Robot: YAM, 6 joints.
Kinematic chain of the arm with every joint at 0, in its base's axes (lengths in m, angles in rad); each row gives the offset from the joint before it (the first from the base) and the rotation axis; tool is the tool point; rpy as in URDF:
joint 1: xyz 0 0 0.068 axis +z
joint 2: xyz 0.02 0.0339 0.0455 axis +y
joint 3: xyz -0.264 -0.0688 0 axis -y
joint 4: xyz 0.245 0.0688 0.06 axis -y
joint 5: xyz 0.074 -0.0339 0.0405 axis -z
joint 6: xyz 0.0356 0 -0.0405 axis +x
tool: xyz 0 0 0 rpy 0 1.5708 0
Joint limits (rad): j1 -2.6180..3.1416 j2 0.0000..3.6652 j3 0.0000..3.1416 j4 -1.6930..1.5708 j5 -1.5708..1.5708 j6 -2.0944..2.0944
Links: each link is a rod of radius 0.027 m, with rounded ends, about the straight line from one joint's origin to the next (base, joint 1, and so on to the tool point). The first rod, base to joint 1, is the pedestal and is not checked.
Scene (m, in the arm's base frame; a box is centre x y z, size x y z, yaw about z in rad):
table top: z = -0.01
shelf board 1: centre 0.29 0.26 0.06 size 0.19 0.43 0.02 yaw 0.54
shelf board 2: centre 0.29 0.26 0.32 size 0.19 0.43 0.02 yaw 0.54
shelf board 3: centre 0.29 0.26 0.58 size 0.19 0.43 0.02 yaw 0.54
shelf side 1: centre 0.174 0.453 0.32 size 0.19 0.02 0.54 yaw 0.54
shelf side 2: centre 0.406 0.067 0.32 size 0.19 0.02 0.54 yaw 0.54
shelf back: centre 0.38 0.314 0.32 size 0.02 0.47 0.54 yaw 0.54
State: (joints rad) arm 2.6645 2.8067 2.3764 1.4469 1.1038 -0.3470
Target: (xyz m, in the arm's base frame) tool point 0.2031 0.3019 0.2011
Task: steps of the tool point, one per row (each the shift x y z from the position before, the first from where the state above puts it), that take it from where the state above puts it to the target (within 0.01 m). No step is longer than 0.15 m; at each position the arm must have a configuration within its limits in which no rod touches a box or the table.
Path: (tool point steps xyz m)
1: 0.0779 0.0742 0.0088
2: 0.0947 0.0477 0.0056
3: 0.1022 0.0176 0.0014
4: 0.0999 -0.0130 -0.0031
5: 0.0881 -0.0408 -0.0082
6: 0.0683 -0.0631 -0.0136
7: 0.0431 -0.0775 -0.0190
8: 0.0521 0.0414 0.0045
9: 0.0636 0.0280 -0.0045

